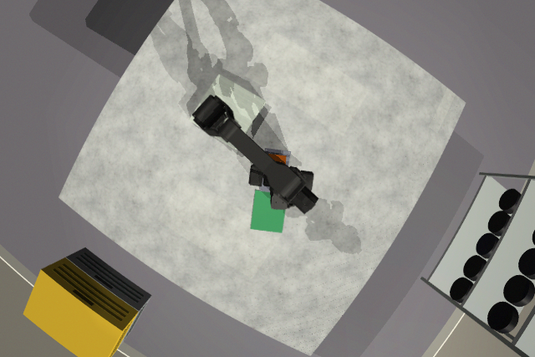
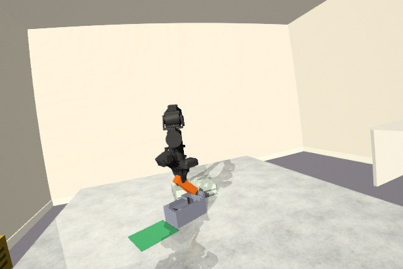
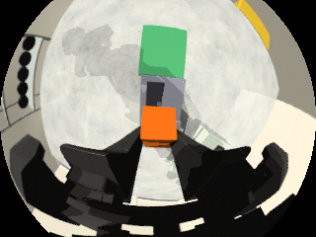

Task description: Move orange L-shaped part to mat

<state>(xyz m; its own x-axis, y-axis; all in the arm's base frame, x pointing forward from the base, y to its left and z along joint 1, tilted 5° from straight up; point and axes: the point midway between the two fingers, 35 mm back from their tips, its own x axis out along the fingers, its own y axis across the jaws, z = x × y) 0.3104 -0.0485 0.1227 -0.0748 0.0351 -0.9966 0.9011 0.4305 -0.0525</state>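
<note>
The green mat is 50 mm ahead of my gripper tip, 140 mm to the right of it and 170 mm below it. Also, from my gripper tip: orange L-shaped part: 30 mm behind, 20 mm to the left, 30 mm below.
</note>
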